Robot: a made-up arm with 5 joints.
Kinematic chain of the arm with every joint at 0, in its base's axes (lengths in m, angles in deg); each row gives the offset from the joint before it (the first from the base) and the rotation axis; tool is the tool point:
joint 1: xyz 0 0 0.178 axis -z
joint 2: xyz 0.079 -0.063 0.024 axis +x
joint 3: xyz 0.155 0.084 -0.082 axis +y
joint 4: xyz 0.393 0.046 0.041 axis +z
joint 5: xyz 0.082 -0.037 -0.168 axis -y
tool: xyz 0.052 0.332 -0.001
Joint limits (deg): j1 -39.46..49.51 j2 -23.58..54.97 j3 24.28..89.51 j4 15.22..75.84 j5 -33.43..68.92
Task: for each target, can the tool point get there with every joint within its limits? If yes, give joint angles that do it. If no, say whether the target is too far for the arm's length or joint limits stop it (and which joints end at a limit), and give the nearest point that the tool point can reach.
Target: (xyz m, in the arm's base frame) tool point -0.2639 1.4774 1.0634
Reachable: no: too far | nearest point 0.0782 0.7670 0.3267 | short by 1.079 m
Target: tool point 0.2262 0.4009 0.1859
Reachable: yes | joints 5.68 35.89 74.12 61.94 25.47
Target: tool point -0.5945 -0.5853 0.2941
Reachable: no: joint limits stop it (at a limit: joint 1, joint 2, joint 3, joint 4, joint 5) | nearest point -0.1320 0.2842 0.3399 | short by 0.986 m
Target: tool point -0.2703 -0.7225 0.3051
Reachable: no: joint limits stop it (at a limit: joint 1, joint 2, joint 3, joint 4, joint 5) | nearest point 0.3073 -0.1607 -0.1090 | short by 0.906 m
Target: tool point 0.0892 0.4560 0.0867
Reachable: yes | joints -17.51 26.53 53.09 65.53 -23.23
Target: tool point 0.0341 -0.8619 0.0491
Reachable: no: joint limits stop it (at a limit: joint 1, joint 2, joint 3, joint 4, joint 5) | nearest point 0.3073 -0.1607 -0.1090 | short by 0.769 m
